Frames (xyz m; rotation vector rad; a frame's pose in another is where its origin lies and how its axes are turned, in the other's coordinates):
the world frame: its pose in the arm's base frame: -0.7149 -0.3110 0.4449 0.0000 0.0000 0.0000
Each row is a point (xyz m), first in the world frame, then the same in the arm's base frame.
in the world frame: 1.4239 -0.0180 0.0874
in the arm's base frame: 0.7090 -0.3290 0.5323
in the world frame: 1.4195 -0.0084 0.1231
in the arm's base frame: 0.7046 -0.3194 0.5680
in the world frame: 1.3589 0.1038 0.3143
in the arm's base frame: 0.6440 -0.2072 0.7592
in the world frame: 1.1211 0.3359 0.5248
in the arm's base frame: 0.4062 0.0249 0.9697
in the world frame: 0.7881 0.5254 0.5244
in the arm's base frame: 0.0732 0.2144 0.9693
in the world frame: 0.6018 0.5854 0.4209
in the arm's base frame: -0.1131 0.2744 0.8658
